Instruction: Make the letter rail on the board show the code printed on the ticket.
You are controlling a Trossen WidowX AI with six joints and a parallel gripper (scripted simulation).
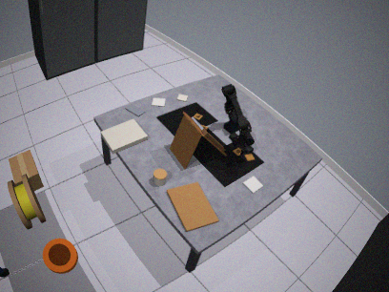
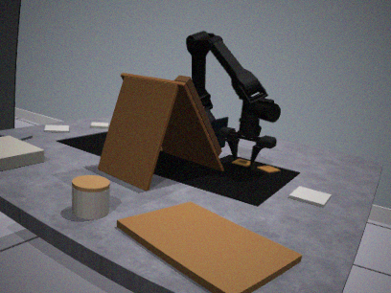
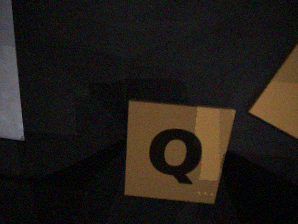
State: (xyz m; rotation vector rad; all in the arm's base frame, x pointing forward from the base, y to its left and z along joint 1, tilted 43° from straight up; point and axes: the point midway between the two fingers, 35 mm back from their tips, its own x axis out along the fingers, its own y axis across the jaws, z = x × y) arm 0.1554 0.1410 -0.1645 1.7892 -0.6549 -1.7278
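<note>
My gripper tip is 15 cm short of the white ticket, 16 cm to the left of it and 8 cm below it. Also, from my gripper tip: lidded jar 58 cm ahead, 8 cm to the right, 2 cm above; flat orange panel 54 cm ahead, 17 cm to the left, 1 cm below; black mat 5 cm ahead, 22 cm to the right, 2 cm below.
</note>
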